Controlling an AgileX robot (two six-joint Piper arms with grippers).
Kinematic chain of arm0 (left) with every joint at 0, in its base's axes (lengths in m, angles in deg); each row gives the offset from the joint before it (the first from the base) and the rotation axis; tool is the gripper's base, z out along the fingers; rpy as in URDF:
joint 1: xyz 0 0 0.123 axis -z
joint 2: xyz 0 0 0 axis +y
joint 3: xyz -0.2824 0 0.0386 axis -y
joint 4: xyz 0.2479 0 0.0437 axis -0.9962 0 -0.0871
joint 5: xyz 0 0 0 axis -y
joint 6: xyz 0.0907 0 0.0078 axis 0.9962 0 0.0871
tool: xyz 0 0 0 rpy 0 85 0
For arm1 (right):
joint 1: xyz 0 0 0.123 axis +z
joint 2: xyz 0 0 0 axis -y
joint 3: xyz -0.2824 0 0.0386 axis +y
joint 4: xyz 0.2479 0 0.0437 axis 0.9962 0 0.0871
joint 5: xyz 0 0 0 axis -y
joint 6: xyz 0.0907 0 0.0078 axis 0.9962 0 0.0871
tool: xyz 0 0 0 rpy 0 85 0
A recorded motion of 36 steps. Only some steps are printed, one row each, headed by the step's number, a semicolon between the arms.
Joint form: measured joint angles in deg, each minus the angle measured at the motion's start. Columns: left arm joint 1, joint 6, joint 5, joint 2, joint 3, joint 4; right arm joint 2, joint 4, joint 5, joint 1, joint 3, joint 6.
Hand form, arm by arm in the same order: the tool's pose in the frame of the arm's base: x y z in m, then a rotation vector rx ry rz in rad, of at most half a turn. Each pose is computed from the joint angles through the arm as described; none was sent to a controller.
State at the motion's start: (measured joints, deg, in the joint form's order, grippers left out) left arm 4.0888 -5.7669 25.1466 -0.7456 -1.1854 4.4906; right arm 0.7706 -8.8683 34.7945 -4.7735 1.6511 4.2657
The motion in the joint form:
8: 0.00 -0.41 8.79 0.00 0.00 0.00; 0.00 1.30 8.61 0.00 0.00 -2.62
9: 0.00 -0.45 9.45 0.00 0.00 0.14; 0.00 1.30 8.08 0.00 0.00 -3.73
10: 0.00 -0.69 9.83 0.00 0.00 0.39; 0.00 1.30 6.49 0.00 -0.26 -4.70
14: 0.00 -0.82 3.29 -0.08 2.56 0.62; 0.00 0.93 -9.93 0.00 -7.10 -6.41
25: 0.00 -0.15 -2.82 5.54 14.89 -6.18; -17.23 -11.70 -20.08 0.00 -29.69 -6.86
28: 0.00 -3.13 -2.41 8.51 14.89 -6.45; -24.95 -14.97 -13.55 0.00 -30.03 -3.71
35: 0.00 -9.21 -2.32 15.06 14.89 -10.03; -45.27 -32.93 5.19 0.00 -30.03 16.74
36: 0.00 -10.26 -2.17 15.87 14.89 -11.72; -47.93 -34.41 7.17 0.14 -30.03 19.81
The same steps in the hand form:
8: 0.0369 0.0013 0.2561 -0.0865 0.8987 -0.2078; 0.0279 0.0059 0.2642 -0.0805 0.7462 -0.1099
9: 0.0362 0.0016 0.2569 -0.0890 0.8871 -0.2096; 0.0285 0.0058 0.2636 -0.0872 0.7548 -0.1288
10: 0.0359 0.0019 0.2574 -0.0947 0.8802 -0.2156; 0.0298 0.0054 0.2633 -0.0919 0.7773 -0.1467
14: 0.0374 0.0012 0.2635 -0.0973 0.9483 -0.2243; 0.0329 0.0025 0.2812 -0.0916 0.9432 -0.2004
25: 0.0333 -0.0034 0.3203 0.0082 0.9394 -0.1416; 0.0530 0.0037 0.3784 -0.2424 1.0216 -0.3860
28: 0.0431 -0.0043 0.3189 -0.0136 0.9848 -0.1856; 0.0820 0.0065 0.3789 -0.2909 1.0405 -0.3400
35: 0.0649 -0.0080 0.3126 -0.0218 1.1006 -0.2391; 0.1555 0.0261 0.3509 -0.4737 1.1488 -0.0085
36: 0.0674 -0.0093 0.3118 -0.0072 1.1137 -0.2374; 0.1643 0.0285 0.3447 -0.4776 1.1777 0.0592

